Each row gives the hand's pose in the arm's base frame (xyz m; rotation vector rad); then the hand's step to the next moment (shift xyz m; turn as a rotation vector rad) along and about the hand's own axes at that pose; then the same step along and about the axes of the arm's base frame.
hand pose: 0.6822 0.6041 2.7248 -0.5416 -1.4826 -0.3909
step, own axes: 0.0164 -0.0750 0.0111 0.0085 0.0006 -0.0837
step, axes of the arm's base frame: -0.0502 -0.0541 0.0240 0.0700 -0.0460 0.0079
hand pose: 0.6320 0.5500 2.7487 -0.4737 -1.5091 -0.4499
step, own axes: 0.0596 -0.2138 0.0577 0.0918 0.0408 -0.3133
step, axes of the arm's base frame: -0.1660 -0.1448 0.0638 0.2844 -0.1396 0.0889
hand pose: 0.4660 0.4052 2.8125 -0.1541 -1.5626 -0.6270
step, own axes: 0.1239 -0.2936 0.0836 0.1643 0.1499 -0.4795
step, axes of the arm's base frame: -0.2230 -0.2399 0.0351 0.4730 -0.1470 0.1845
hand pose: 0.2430 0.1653 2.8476 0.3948 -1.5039 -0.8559
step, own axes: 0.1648 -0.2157 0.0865 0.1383 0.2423 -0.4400
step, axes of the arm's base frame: -0.1595 -0.2341 -0.0308 0.4616 -0.0569 0.2349
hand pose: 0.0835 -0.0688 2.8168 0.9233 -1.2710 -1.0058
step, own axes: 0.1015 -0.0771 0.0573 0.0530 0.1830 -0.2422
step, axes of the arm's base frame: -0.0607 -0.1203 -0.0370 0.2575 0.0060 0.1692
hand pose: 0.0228 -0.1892 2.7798 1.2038 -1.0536 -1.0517
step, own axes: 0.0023 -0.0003 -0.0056 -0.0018 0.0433 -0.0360
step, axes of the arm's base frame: 0.0059 -0.0012 -0.0005 0.0373 0.0115 0.0406
